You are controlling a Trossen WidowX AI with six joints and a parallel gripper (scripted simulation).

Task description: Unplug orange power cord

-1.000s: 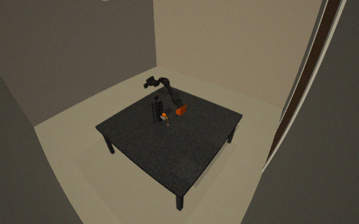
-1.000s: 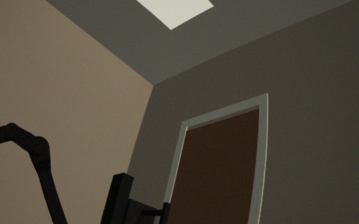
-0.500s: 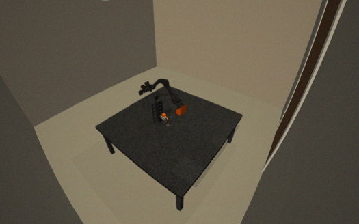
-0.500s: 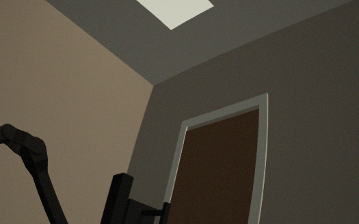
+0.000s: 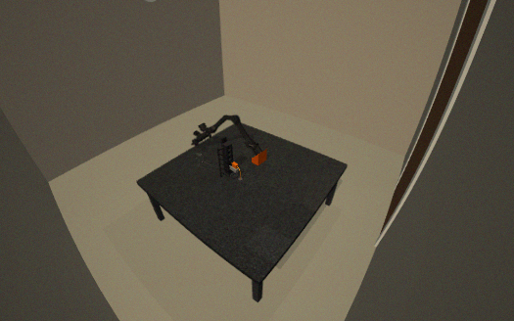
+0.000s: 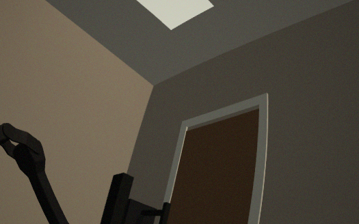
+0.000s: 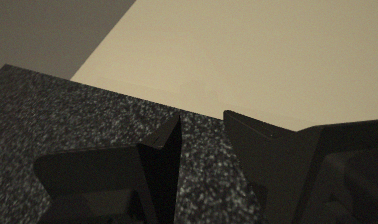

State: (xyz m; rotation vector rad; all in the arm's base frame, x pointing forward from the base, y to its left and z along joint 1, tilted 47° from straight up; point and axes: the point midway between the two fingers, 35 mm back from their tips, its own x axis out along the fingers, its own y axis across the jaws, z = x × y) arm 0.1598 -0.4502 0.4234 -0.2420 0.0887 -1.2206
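The orange plug is 570 mm to the left of my gripper tip, 90 mm ahead of it and 60 mm above it.
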